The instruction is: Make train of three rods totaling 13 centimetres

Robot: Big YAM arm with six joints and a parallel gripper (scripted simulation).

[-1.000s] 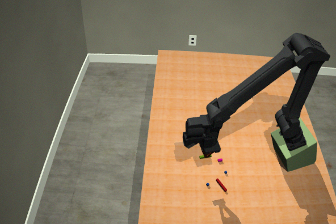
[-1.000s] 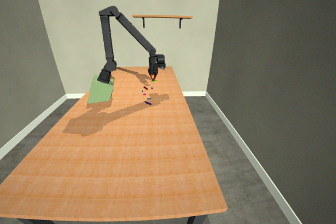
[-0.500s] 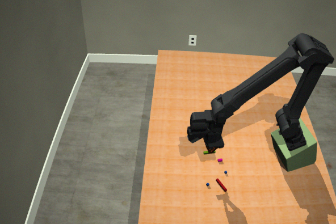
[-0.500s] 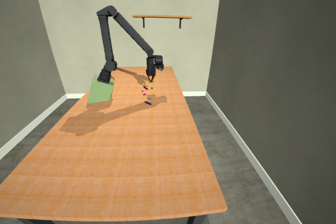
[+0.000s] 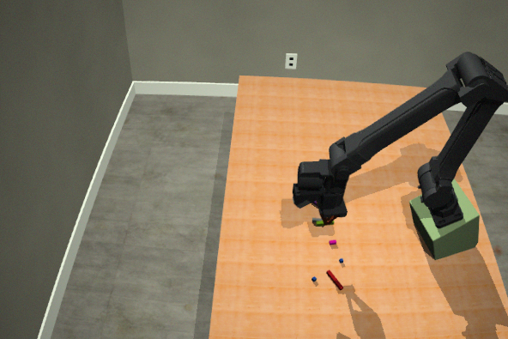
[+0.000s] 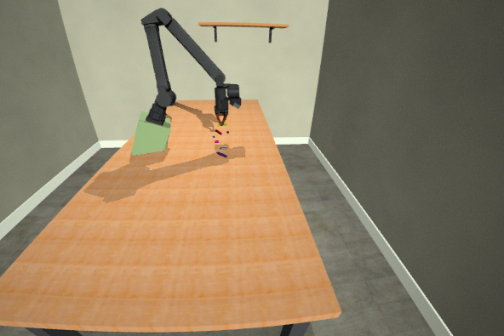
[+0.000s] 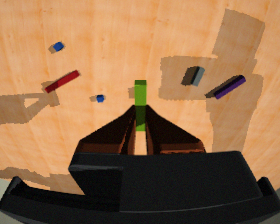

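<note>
Right now the magenta rod is 11 cm below my hand and 3 cm behind it. Also, from my hand: lime rod 1 cm below; then red rod 13 cm to the left, 11 cm below, 1 cm behind; then grey rod 11 cm below, 9 cm to the right.
</note>
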